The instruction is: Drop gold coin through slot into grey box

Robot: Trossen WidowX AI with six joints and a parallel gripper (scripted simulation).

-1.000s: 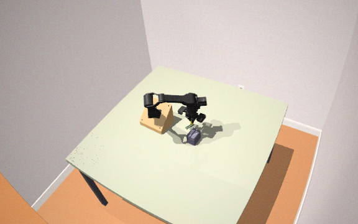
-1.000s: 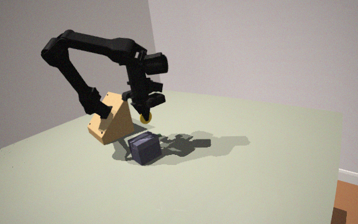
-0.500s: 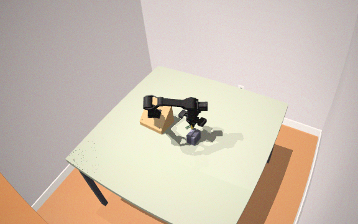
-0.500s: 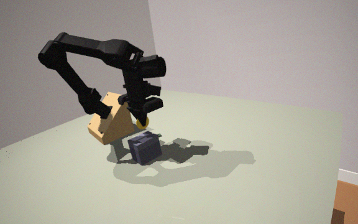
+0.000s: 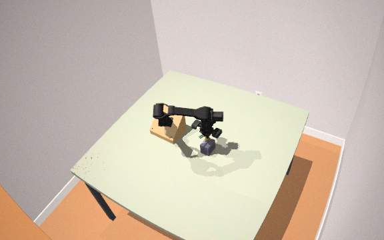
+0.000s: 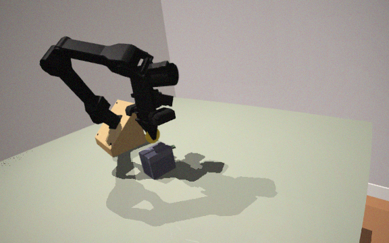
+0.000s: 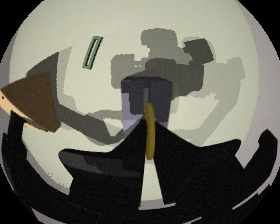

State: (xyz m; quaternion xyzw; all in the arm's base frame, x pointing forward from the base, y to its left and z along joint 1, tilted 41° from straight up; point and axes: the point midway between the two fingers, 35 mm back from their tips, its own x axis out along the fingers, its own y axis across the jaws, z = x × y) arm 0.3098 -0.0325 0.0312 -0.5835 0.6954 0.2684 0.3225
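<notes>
My gripper tip is 10 mm below the gold coin.
</notes>
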